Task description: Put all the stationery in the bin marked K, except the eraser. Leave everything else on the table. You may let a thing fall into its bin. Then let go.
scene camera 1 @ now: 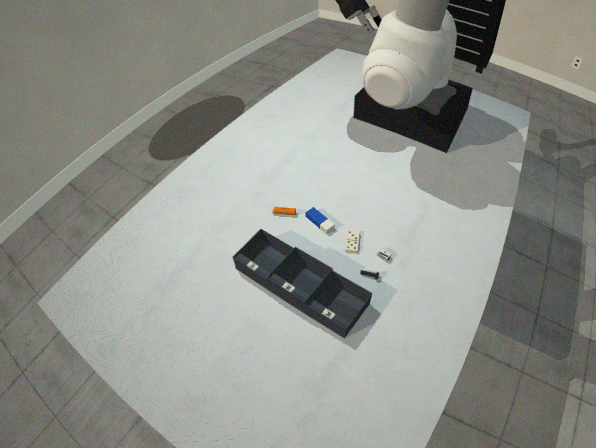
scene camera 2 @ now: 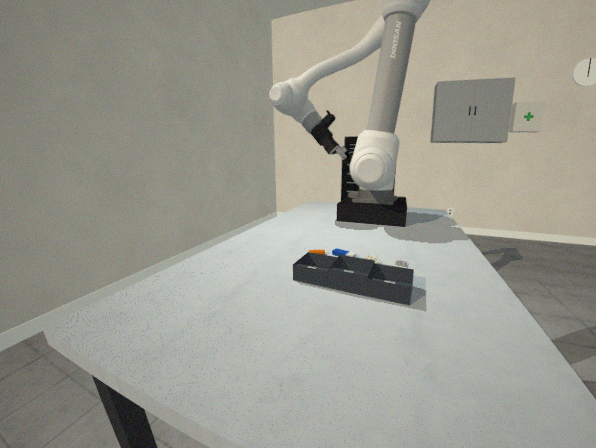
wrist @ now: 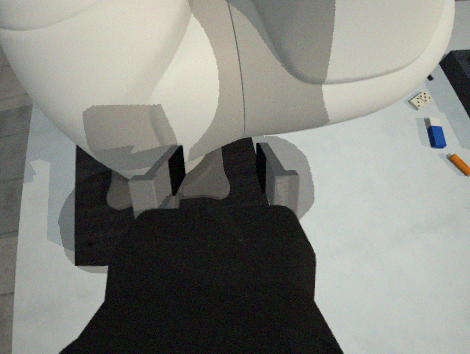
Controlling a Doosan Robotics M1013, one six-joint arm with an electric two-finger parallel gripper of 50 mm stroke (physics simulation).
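Frame: origin at the arm's base, x ahead, y left, z up, level; metres.
Where they show: gripper, fingertip midpoint: [scene camera 1: 376, 29] [scene camera 2: 347, 158] [wrist: 220, 159]; arm's base, origin of the base link: [scene camera 2: 375, 200].
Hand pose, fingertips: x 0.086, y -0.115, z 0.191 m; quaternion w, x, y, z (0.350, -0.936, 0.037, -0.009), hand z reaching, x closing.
Observation:
Each offset is from my fingertips to the top centre of the thing.
My gripper [scene camera 1: 370, 21] [scene camera 2: 343, 153] [wrist: 220, 159] is open and empty, high beside the arm's base, far from the objects. A small metallic sharpener {dx +0.434, dy +0.286, dz -0.260 m} [scene camera 1: 384, 255] [scene camera 2: 401, 263] lies right of the domino. A blue-and-white eraser {dx +0.440, dy +0.132, dz -0.258 m} [scene camera 1: 317, 218] [scene camera 2: 340, 252] [wrist: 436, 136] lies between the domino and an orange cylindrical piece {dx +0.464, dy +0.055, dz -0.257 m} [scene camera 1: 284, 211] [scene camera 2: 317, 252] [wrist: 459, 164], which has a small grey end. A black three-bin tray {dx +0.586, dy +0.196, dz -0.225 m} [scene camera 1: 270, 284] [scene camera 2: 350, 285] stands in front; its labels [scene camera 1: 252, 265] [scene camera 1: 288, 287] [scene camera 1: 328, 313] are too blurred to read. The bins look empty.
A cream domino {dx +0.443, dy +0.215, dz -0.264 m} [scene camera 1: 352, 241] [scene camera 2: 372, 259] [wrist: 420, 100] lies between eraser and sharpener. A small black bolt-like piece {dx +0.490, dy +0.286, dz -0.258 m} [scene camera 1: 369, 274] [wrist: 430, 77] lies close to the tray's right bin. The arm's black base [scene camera 1: 400, 125] [scene camera 2: 371, 214] stands at the table's far end.

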